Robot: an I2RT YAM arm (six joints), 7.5 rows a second.
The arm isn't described. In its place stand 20 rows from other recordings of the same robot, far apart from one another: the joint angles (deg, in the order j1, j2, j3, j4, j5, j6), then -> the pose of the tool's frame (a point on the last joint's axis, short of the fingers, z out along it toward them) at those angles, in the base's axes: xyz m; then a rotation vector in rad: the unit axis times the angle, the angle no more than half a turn.
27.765 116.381 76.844 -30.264 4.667 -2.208 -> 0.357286 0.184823 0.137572 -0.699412 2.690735 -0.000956
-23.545 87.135 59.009 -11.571 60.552 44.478 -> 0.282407 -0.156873 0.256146 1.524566 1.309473 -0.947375
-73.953 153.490 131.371 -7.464 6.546 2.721 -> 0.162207 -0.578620 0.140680 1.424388 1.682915 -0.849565
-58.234 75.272 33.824 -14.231 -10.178 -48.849 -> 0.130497 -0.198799 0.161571 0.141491 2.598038 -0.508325
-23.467 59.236 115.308 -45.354 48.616 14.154 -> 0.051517 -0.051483 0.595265 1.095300 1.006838 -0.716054
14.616 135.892 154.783 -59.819 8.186 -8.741 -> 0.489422 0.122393 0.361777 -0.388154 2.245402 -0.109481
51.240 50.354 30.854 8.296 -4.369 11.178 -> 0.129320 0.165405 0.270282 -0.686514 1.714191 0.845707
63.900 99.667 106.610 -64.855 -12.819 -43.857 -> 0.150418 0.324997 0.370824 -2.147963 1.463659 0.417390
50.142 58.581 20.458 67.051 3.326 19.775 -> 0.134908 0.158367 0.287729 -0.241251 1.100402 1.066150
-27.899 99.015 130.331 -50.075 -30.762 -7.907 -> 0.307697 -0.142307 0.519204 -0.037278 1.851074 0.075423
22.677 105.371 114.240 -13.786 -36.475 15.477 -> 0.384027 0.183398 0.456317 -0.608638 1.634466 1.020606
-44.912 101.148 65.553 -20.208 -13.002 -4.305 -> 0.265047 -0.252925 0.188811 0.787661 2.382237 -0.061412
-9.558 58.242 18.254 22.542 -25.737 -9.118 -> 0.208180 -0.019377 0.194703 -0.298700 1.824365 0.193869
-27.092 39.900 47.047 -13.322 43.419 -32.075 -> 0.124513 -0.091179 0.362118 0.547488 1.771411 -1.378235
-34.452 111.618 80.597 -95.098 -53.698 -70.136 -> 0.265342 -0.147244 0.207286 -0.359654 2.415350 1.367504
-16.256 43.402 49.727 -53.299 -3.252 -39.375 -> 0.134807 -0.037204 0.301445 -0.512433 2.369984 -0.385085
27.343 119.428 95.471 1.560 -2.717 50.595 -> 0.442705 0.230818 0.257042 0.387233 2.046160 0.915079
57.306 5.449 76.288 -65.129 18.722 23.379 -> -0.050821 -0.100333 0.400407 -0.178331 1.531911 0.894693
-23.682 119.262 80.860 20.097 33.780 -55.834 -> 0.428571 -0.209582 0.206111 -0.137494 2.124441 -1.446208
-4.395 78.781 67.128 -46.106 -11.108 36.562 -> 0.278524 -0.014528 0.289597 0.846734 2.477531 0.454095
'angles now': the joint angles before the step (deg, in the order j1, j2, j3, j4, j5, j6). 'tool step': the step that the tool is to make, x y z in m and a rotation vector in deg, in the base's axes. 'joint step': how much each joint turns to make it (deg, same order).
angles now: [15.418, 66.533, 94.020, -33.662, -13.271, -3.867]
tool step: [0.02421, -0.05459, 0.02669, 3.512, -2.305, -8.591]
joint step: [-16.178, 5.788, 9.063, 0.268, -7.803, 2.716]
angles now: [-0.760, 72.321, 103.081, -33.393, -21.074, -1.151]
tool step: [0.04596, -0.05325, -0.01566, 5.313, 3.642, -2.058]
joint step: [-12.142, 7.642, 1.510, 3.935, -10.369, 4.656]
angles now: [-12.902, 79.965, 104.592, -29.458, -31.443, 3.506]
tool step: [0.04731, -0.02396, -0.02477, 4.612, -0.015, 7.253]
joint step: [-3.176, 7.209, -1.495, 10.363, -10.721, 4.657]
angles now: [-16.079, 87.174, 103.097, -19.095, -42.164, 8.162]
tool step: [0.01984, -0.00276, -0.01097, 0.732, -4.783, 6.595]
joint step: [-0.005, 2.476, -3.240, 12.185, -6.598, 2.900]
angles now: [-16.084, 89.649, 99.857, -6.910, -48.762, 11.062]
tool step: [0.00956, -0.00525, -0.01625, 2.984, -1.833, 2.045]
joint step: [-0.527, 0.611, -5.455, 11.290, -2.213, 5.627]
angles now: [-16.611, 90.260, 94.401, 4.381, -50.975, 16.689]
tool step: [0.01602, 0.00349, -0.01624, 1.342, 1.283, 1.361]
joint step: [1.223, 2.284, -1.324, 3.172, -0.002, 1.503]
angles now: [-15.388, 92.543, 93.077, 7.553, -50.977, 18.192]
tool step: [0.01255, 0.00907, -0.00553, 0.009, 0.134, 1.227]
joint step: [1.848, 2.024, 0.961, 0.797, 0.611, -0.174]
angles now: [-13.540, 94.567, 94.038, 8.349, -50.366, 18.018]
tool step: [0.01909, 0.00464, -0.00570, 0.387, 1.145, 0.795]
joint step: [1.316, 3.774, 3.338, -0.700, 0.532, 0.086]
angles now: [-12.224, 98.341, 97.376, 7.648, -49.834, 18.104]
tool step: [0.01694, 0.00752, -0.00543, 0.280, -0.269, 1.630]
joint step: [1.501, 3.342, 2.463, 1.491, -0.088, 0.529]
